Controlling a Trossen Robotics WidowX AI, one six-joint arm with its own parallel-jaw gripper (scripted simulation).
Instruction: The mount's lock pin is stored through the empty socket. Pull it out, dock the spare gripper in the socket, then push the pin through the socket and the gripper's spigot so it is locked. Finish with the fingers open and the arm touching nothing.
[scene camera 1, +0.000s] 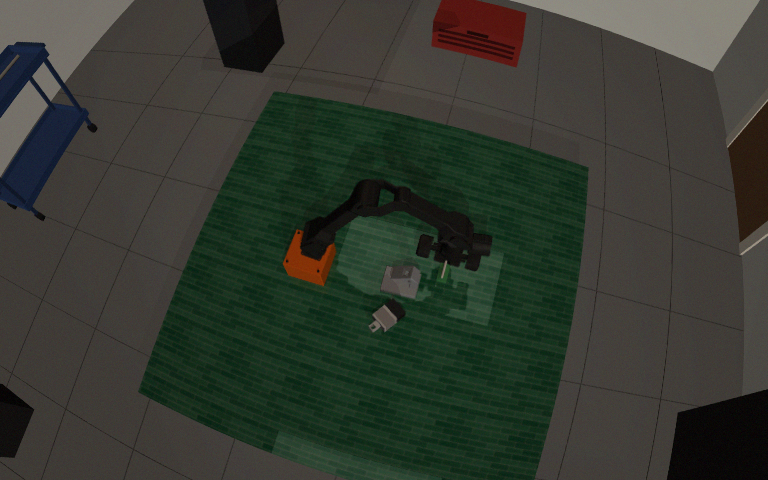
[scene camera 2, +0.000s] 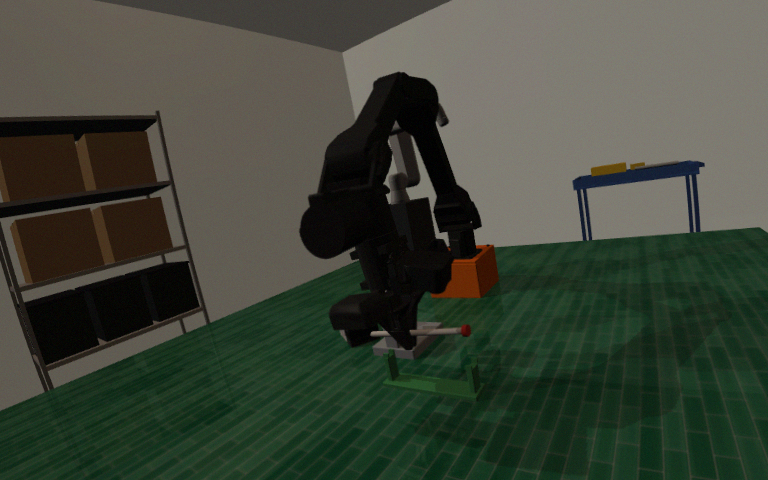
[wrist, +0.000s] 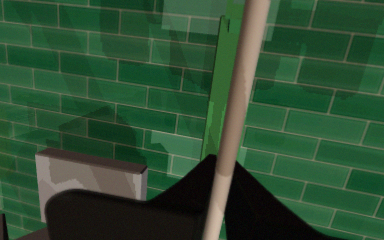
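Scene:
Gripper visible in the wrist view, in scene camera 2 and in scene camera 1 (445, 261). On the gripper, (scene camera 2: 414, 308) and (wrist: 187, 202) are the same spot.

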